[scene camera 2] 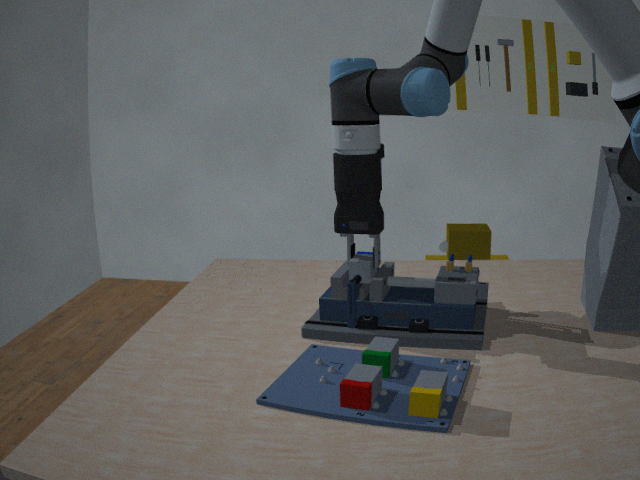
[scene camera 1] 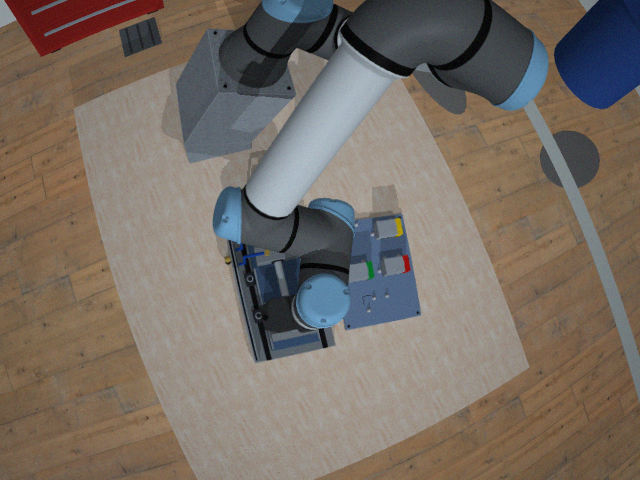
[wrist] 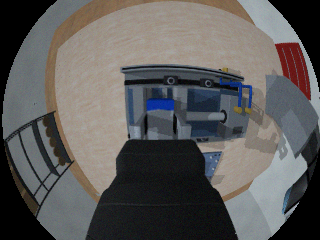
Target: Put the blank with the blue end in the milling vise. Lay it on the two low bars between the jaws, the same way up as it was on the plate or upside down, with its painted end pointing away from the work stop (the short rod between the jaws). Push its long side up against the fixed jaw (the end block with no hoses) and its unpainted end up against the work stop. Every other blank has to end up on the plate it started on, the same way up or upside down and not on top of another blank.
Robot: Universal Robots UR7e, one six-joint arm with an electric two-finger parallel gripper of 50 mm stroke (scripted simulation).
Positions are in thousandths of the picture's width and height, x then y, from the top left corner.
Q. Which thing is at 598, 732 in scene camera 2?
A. A green-ended blank.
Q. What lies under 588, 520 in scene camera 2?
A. The gripper.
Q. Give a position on a red-ended blank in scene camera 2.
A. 560, 814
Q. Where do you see a yellow-ended blank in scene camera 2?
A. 668, 824
